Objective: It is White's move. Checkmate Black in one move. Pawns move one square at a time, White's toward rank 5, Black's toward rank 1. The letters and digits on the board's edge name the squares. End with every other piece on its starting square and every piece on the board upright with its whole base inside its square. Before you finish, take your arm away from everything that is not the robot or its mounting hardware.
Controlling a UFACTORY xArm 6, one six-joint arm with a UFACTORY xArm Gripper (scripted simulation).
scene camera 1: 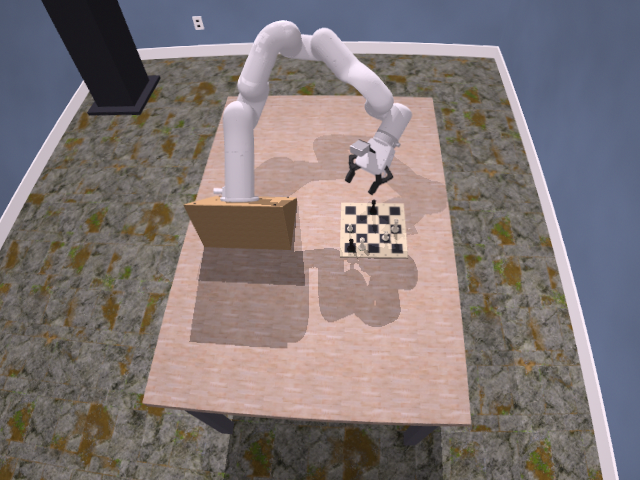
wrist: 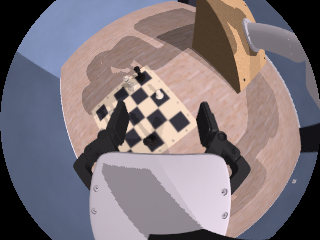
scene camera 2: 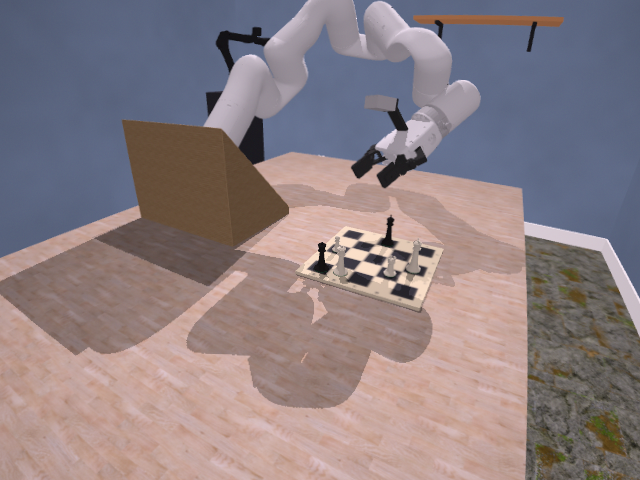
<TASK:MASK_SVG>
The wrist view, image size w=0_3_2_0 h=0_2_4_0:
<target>my gripper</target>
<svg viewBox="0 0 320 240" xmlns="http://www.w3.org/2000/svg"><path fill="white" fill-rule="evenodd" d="M118 101L114 112L111 114L112 117L108 121L108 127L99 131L97 138L85 147L84 153L73 164L74 170L90 191L90 221L95 240L245 240L227 237L225 234L230 216L231 195L246 179L251 168L244 157L240 155L240 150L227 140L227 135L223 131L219 131L215 116L211 112L208 102L200 103L196 117L200 143L202 147L206 148L205 152L156 154L120 152L118 147L124 143L130 117L125 102Z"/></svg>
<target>chessboard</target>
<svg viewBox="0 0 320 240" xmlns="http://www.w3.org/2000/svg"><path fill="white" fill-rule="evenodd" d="M147 65L140 69L140 72L146 75L146 79L143 82L137 80L137 73L129 77L131 82L137 84L135 90L130 91L128 83L124 81L91 111L99 129L106 129L111 116L108 114L108 111L110 109L115 110L118 101L125 102L130 122L124 143L118 147L120 152L162 153L197 126L195 118ZM143 140L149 136L155 136L158 139L158 143L153 147L145 146ZM156 90L160 90L161 93L163 93L162 99L156 98Z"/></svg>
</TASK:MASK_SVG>
